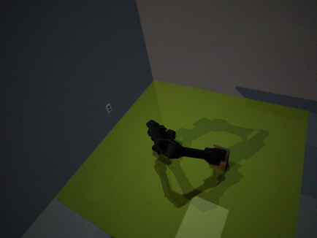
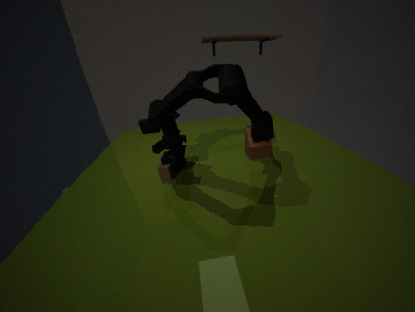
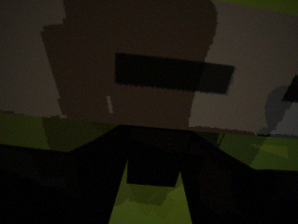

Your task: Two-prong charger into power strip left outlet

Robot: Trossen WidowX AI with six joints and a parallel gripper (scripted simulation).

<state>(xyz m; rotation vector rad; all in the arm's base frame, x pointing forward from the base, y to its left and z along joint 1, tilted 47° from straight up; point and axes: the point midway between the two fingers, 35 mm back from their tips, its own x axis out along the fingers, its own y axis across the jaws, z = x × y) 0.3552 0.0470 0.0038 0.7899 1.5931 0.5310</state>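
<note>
Right now my gripper tip is 2 cm short of the charger and 1 cm below it.
</note>
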